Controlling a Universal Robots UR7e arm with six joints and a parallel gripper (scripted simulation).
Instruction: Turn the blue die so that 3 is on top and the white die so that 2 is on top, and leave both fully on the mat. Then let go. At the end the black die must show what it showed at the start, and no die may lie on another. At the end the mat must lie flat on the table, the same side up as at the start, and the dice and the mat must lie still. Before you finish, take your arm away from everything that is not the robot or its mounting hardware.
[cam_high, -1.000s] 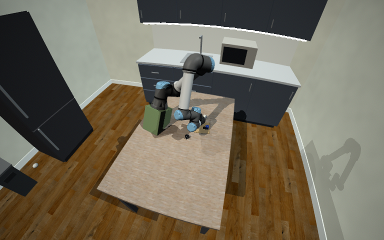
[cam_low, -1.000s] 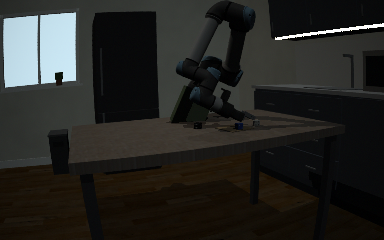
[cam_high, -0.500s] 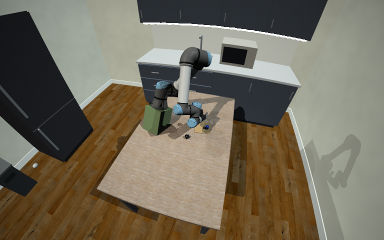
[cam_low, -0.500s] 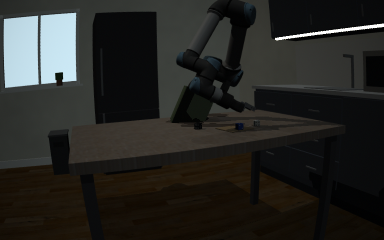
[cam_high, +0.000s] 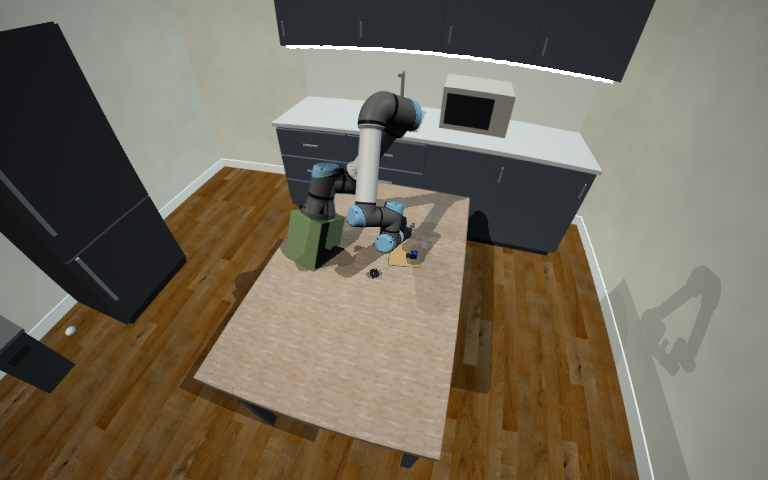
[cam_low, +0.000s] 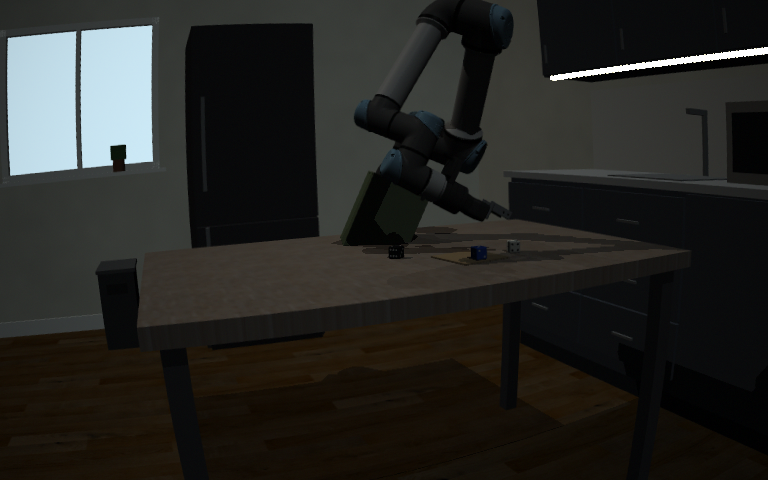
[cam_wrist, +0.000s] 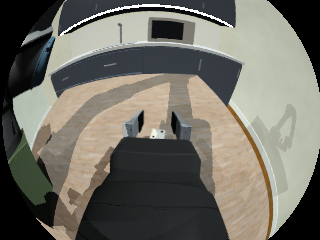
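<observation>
Right now my hand is 40 mm to the right of the white die and 90 mm above it. From my hand the other things lie so: black die: 60 mm behind, 270 mm to the right, 90 mm below; blue die: 70 mm ahead, 90 mm to the right, 90 mm below; tan mat: 20 mm ahead, 100 mm to the right, 100 mm below.
</observation>
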